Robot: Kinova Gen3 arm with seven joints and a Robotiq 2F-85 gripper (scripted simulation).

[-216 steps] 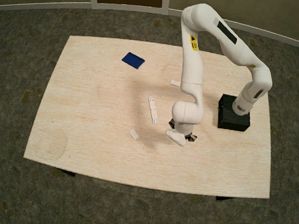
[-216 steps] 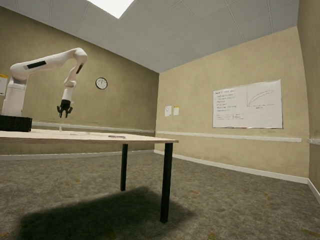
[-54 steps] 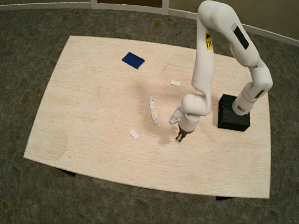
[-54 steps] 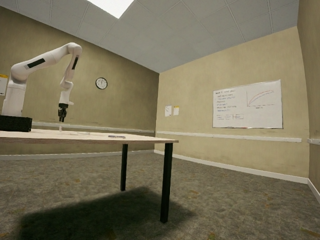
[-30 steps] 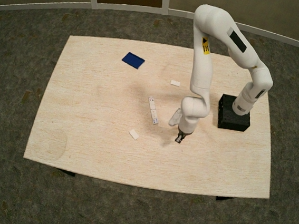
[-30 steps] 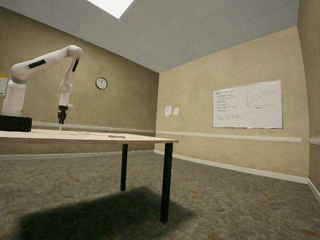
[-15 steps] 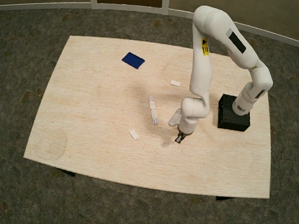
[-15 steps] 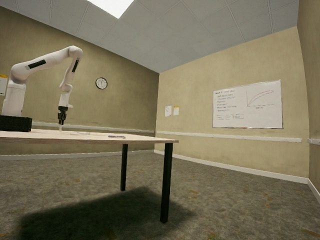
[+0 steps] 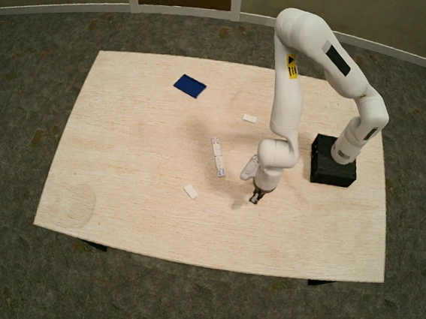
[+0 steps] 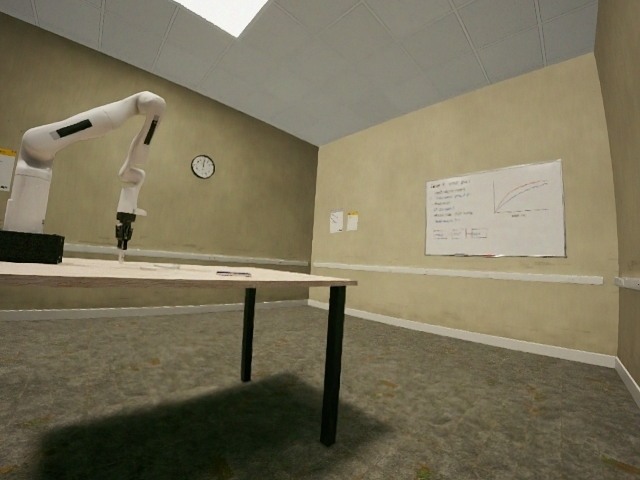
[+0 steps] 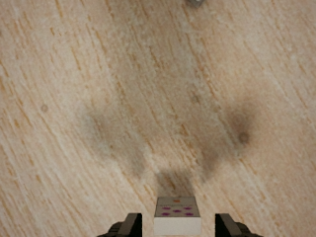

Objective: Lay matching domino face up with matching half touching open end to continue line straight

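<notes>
Right now the white domino is 50 mm below my hand.
</notes>
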